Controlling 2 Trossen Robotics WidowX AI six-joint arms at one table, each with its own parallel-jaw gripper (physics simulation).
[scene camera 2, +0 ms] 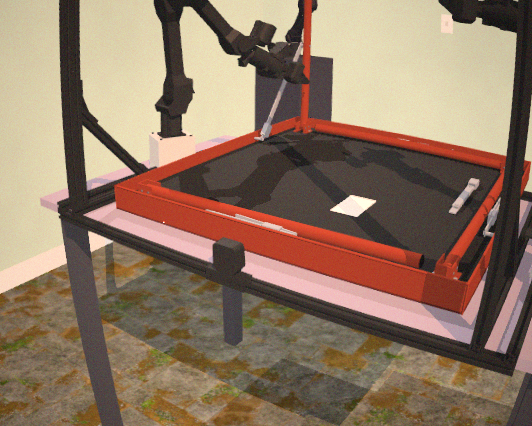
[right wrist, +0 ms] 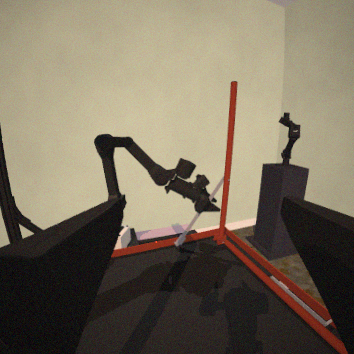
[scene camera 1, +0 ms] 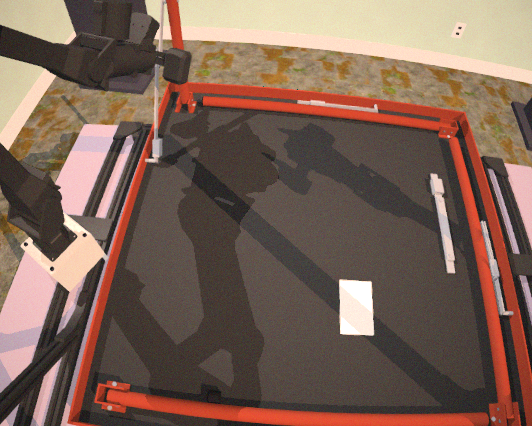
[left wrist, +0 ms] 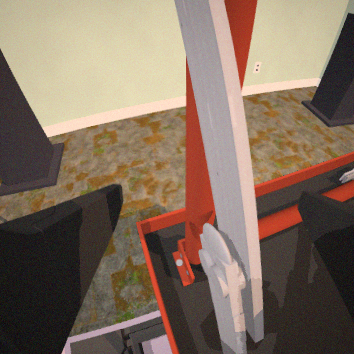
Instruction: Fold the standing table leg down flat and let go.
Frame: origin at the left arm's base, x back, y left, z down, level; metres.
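Seen in the pictures: left gripper, fingertip midpoint: (scene camera 2: 299, 80) (right wrist: 217, 205); right gripper, fingertip midpoint: (scene camera 2: 451, 1) (right wrist: 202, 205); left arm's base at its link origin: (scene camera 2: 171, 134) (scene camera 1: 55, 240).
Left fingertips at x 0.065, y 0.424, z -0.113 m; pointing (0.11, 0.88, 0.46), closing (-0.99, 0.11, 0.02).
Note:
Pixels of each thing's top centre, then the offset from my left fingertips to it. "spot": a spot on its surface instead.
- white sheet at a spot on its surface: (scene camera 1: 356, 307) (scene camera 2: 353, 205) spot: dx -0.568, dy -0.199, dz +0.175 m
- loose grey bar at its top centre: (scene camera 1: 445, 216) (scene camera 2: 466, 189) dx -0.645, dy +0.069, dz +0.151 m
The red table leg (scene camera 1: 175, 25) (scene camera 2: 307, 60) (left wrist: 196, 160) (right wrist: 229, 150) stands upright at the far left corner of the red table frame (scene camera 1: 320, 93) (scene camera 2: 345, 264). A thin grey folding brace (scene camera 1: 156, 100) (scene camera 2: 276, 102) (left wrist: 222, 150) (right wrist: 191, 225) slants from the leg down to the frame's side. My left gripper (scene camera 1: 175, 65) (scene camera 2: 298, 72) (left wrist: 212, 196) (right wrist: 217, 205) is open beside the leg. In the left wrist view the brace passes through the space between its spread fingers, not gripped. My right gripper is open and empty, away from the leg.
Other red legs (scene camera 1: 320, 111) (scene camera 1: 300, 416) lie folded along the frame. A white sheet (scene camera 1: 356, 307) (scene camera 2: 353, 205) and a loose grey bar (scene camera 1: 443, 225) (scene camera 2: 464, 196) lie on the dark underside of the tabletop. Black rig posts (scene camera 2: 74, 105) stand around the table.

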